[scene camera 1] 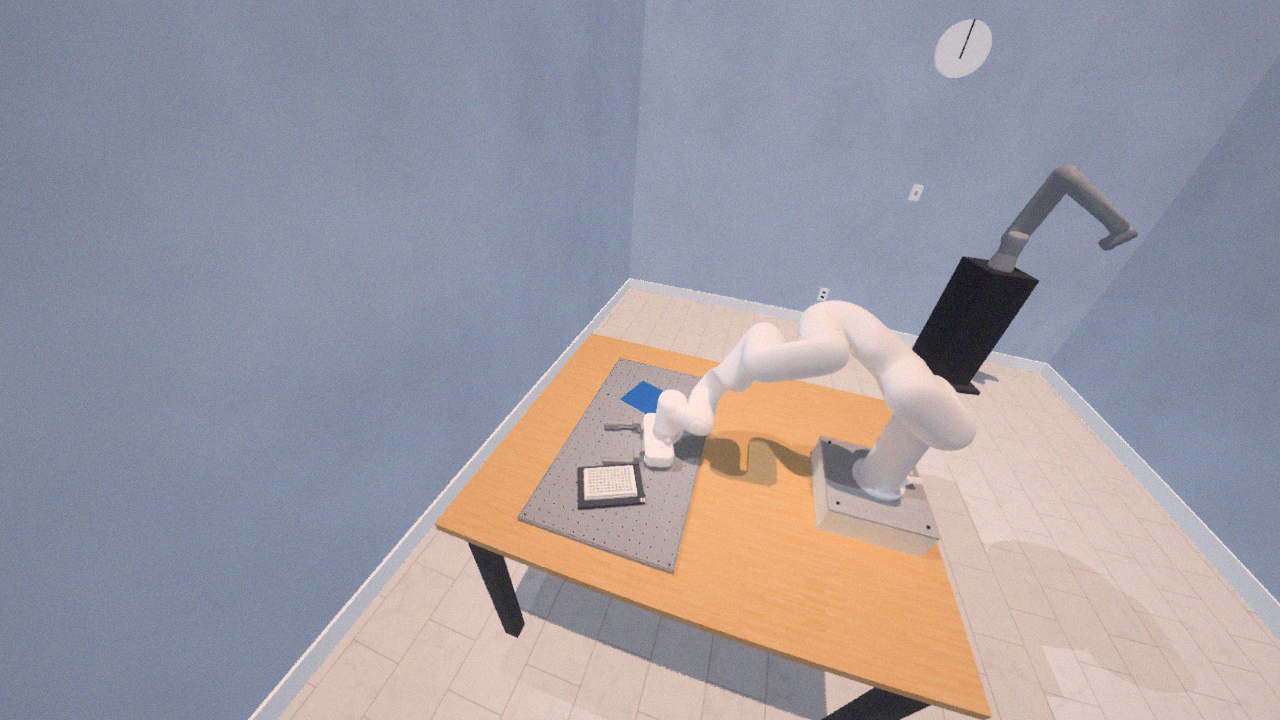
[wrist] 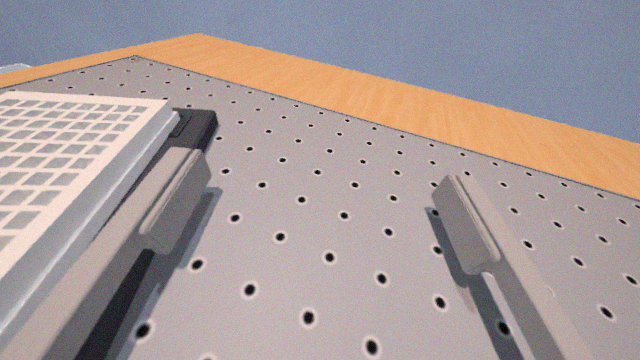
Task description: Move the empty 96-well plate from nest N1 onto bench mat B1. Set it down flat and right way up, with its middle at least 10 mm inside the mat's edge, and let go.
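Places are measured from the arm's base along level axes (x ahead, y left, z up), in millimetres.
Pixels of known places: end effector, tool point: (scene camera 1: 610,442) (wrist: 326,208); arm's base, origin of the base link: (scene camera 1: 877,479).
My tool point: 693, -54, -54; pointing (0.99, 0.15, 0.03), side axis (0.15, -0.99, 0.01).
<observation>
Ahead of a thing's pixels: the offset from my tool point to its middle, as dx, dy, dz. Level surfaces: height alone.
The white 96-well plate @(-22, +130, +1) (scene camera 1: 610,482) (wrist: 60,150) sits flat and right way up in the dark nest N1 @(-22, +130, -11) (scene camera 1: 608,503) (wrist: 202,122). The blue mat B1 @(dz -16) (scene camera 1: 642,394) lies farther back on the board; the gripper and arm may hide part of it. It does not show in the wrist view. My gripper (scene camera 1: 605,445) (wrist: 320,210) is partly open and empty, low over the board between the plate and the mat. In the wrist view its left finger is right beside the plate's long side, near the nest's edge; whether they touch is unclear. The right finger is over bare board.
The grey perforated board @(dz -18) (scene camera 1: 662,537) (wrist: 300,170) lies on the wooden table @(dz -31) (scene camera 1: 760,573) (wrist: 350,95) under the nest and mat. My arm reaches in from its base plinth (scene camera 1: 877,528) at the right. A second, grey arm (scene camera 1: 1038,205) stands on a black pedestal (scene camera 1: 971,313) beyond the table.
</observation>
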